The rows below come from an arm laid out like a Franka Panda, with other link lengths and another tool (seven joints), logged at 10 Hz.
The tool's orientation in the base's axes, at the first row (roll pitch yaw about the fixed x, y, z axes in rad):
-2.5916 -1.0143 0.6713
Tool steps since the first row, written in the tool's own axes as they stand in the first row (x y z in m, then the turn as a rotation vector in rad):
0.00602 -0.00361 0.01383 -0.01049 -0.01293 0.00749
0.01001 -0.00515 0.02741 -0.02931 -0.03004 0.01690
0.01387 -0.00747 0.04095 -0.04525 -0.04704 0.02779
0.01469 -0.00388 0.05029 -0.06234 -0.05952 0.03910
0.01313 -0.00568 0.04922 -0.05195 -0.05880 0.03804
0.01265 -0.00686 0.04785 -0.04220 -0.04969 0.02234
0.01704 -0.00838 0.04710 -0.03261 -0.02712 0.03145
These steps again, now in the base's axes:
0.00266 0.01528 -0.00012 -0.01388 0.00805 -0.00871
0.00624 0.02886 -0.00242 -0.03441 0.01666 -0.02420
0.00908 0.04268 -0.00460 -0.05329 0.02743 -0.03795
0.01483 0.04957 -0.00910 -0.06858 0.03643 -0.05411
0.01234 0.04884 -0.00945 -0.06391 0.03865 -0.04501
0.01078 0.04797 -0.00891 -0.05567 0.02479 -0.03217
0.01108 0.04936 -0.00443 -0.02969 0.02694 -0.03436

